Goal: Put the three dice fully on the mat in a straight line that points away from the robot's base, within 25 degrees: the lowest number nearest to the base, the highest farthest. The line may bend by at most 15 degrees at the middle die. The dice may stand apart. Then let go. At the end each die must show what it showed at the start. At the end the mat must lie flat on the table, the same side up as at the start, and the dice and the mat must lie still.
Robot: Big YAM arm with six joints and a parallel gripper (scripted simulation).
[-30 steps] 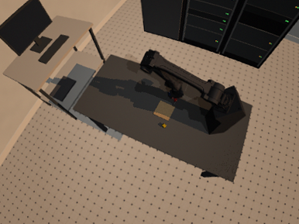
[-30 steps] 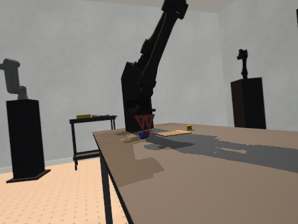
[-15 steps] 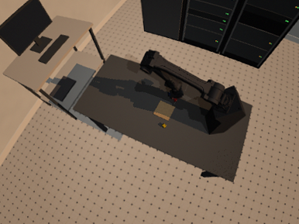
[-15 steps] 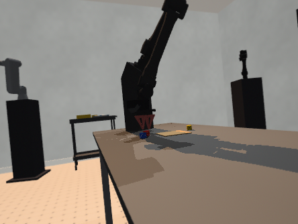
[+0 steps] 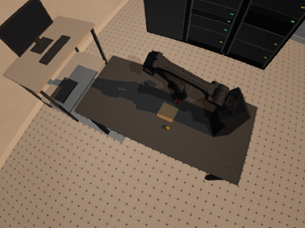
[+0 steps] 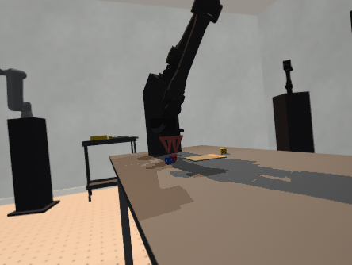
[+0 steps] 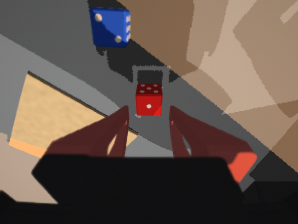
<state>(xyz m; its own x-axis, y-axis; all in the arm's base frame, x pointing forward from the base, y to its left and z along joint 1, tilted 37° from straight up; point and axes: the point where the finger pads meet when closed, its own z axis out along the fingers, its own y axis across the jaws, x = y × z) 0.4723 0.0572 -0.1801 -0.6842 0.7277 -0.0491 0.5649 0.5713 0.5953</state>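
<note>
Right now my hand is 3 cm above the red die. The rest, counted from my hand: tan mat 13 cm to the left, 4 cm below, 2 cm ahead; then blue die 7 cm ahead, 3 cm below, 2 cm to the right; then yellow die 24 cm to the left, 7 cm behind, 3 cm below.
</note>
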